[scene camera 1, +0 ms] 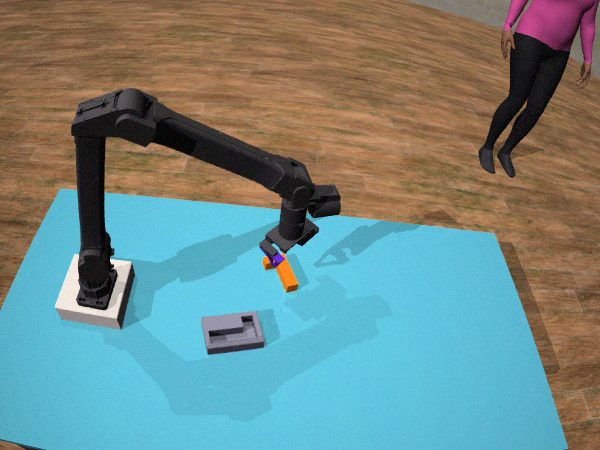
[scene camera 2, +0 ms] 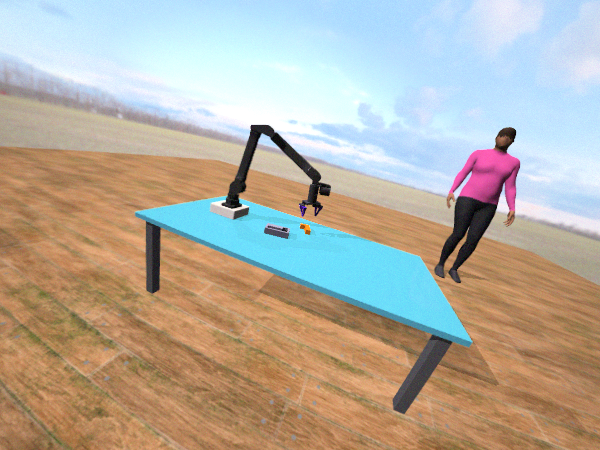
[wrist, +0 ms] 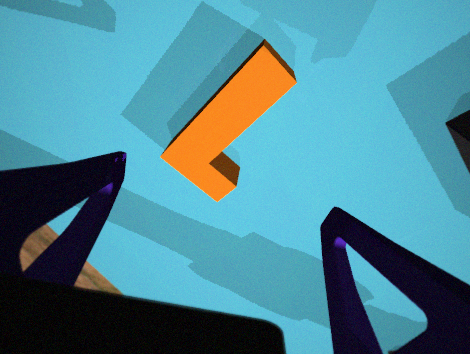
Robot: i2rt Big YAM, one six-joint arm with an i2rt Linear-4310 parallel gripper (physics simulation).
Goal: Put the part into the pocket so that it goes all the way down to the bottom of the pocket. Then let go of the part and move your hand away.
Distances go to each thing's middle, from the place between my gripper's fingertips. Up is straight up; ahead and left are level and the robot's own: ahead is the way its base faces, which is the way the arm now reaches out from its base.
I see the orange L-shaped part (wrist: 264,77) 90 mm below my hand, 20 mm to the left of it and 10 mm behind it. From my hand the other things lie so: grey pocket block (scene camera 1: 235,332) (190 mm to the right, 120 mm behind, 90 mm below).
